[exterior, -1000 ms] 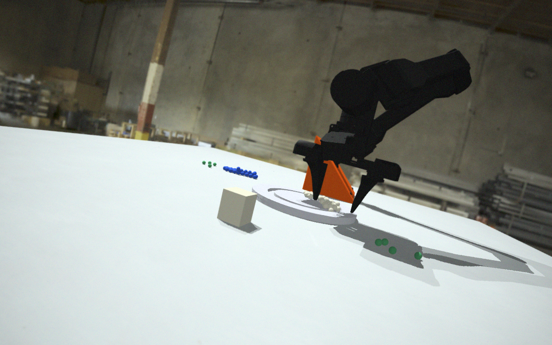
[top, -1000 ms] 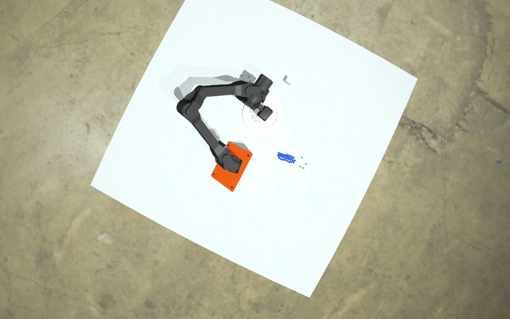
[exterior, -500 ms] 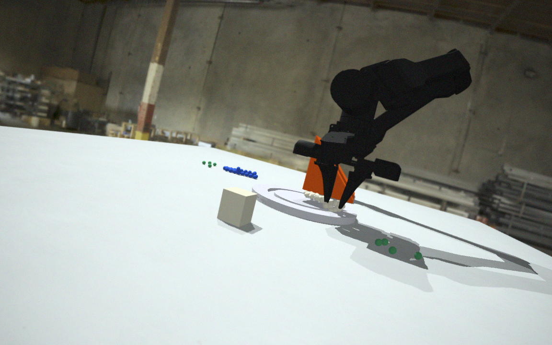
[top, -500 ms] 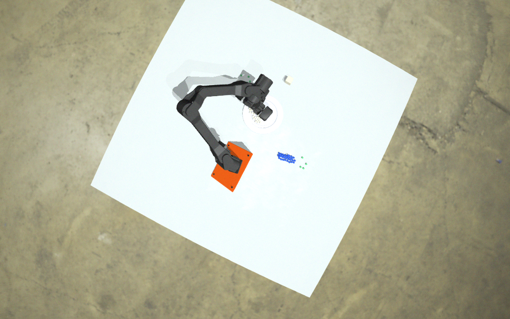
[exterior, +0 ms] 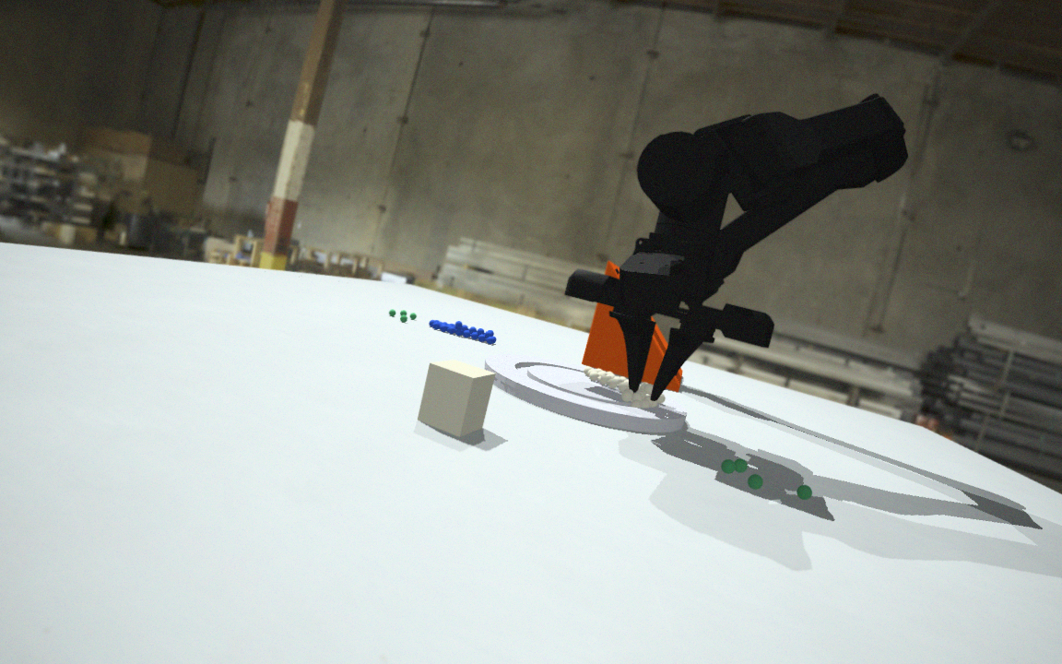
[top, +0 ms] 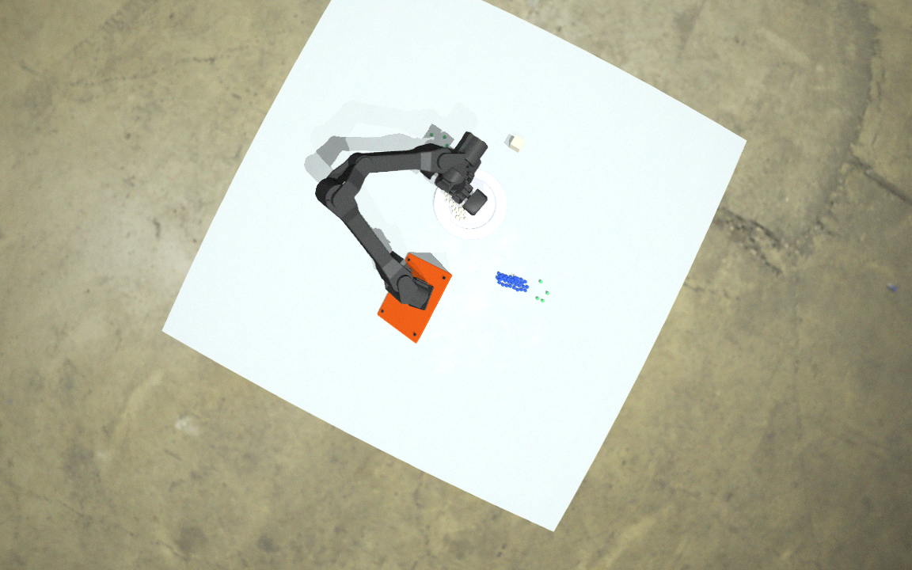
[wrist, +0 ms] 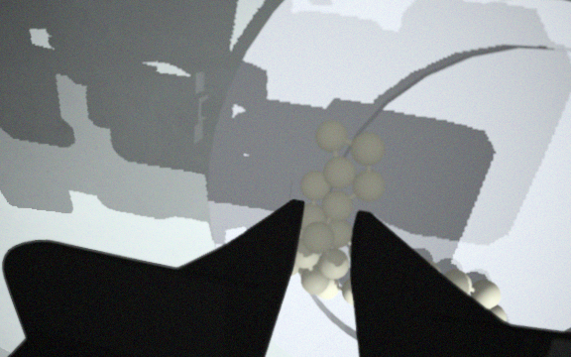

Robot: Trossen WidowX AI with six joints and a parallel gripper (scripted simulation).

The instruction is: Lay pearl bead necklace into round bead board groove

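My gripper tip is now 60 mm to the left of the round bead board, 20 mm past it and 10 mm above it. Also, from my gripper tip: cream cube (180 mm ahead, 120 mm to the right).
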